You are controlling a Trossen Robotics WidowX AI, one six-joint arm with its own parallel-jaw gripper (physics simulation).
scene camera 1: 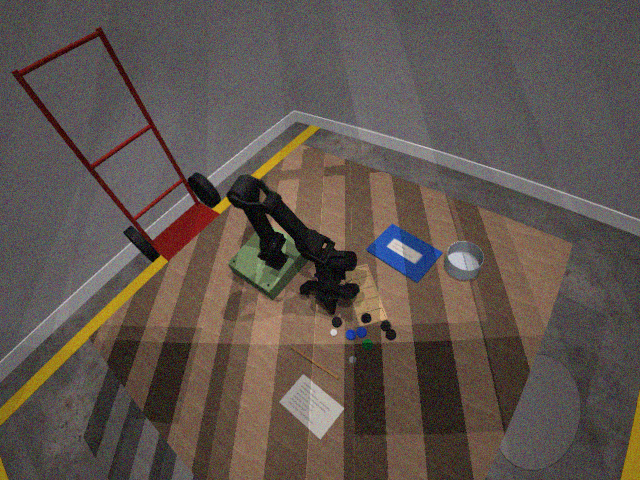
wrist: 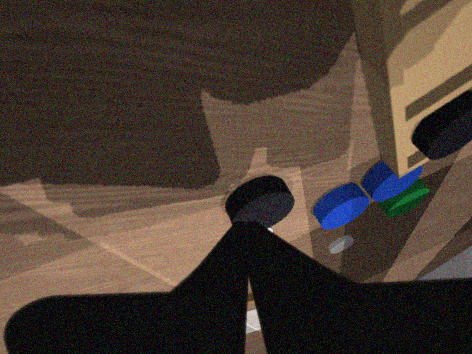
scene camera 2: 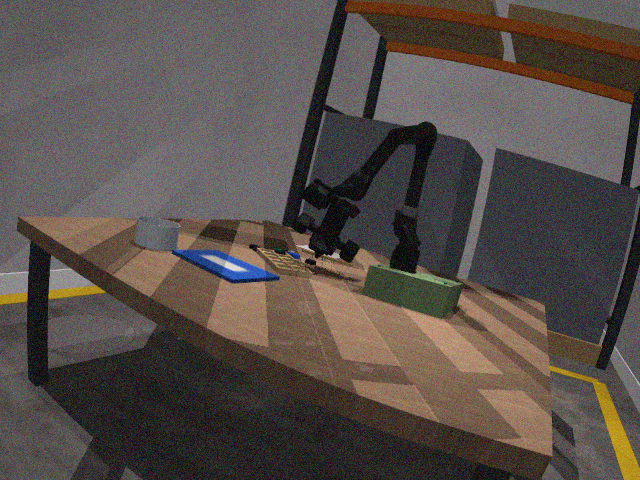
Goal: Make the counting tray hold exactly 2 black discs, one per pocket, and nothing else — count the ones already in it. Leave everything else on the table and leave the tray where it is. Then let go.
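Observation:
The counting tray (scene camera 1: 369,284) (scene camera 2: 290,266) (wrist: 398,145) is tan, with pockets. One black disc (scene camera 1: 366,317) (wrist: 445,129) lies at its far end, apparently in an end pocket. Two more black discs (scene camera 1: 385,325) (scene camera 1: 390,334) lie by that end's corner, seemingly outside. Another black disc (scene camera 1: 337,321) (wrist: 260,200) lies on the table beside the tray. My gripper (scene camera 1: 332,311) (scene camera 2: 317,254) (wrist: 245,232) is shut and empty, its tips just in front of that disc in the wrist view, partly covering it. Whether they touch is unclear. Other pockets are partly hidden by the arm.
Blue discs (scene camera 1: 351,334) (wrist: 341,206), a green disc (scene camera 1: 367,344) (wrist: 405,200), a white disc (scene camera 1: 333,332) and a grey disc (scene camera 1: 352,359) (wrist: 341,244) lie nearby. A thin stick (scene camera 1: 315,362), paper (scene camera 1: 311,406), blue folder (scene camera 1: 379,245) (scene camera 2: 196,255) and metal can (scene camera 1: 452,264) (scene camera 2: 156,235) are farther off.

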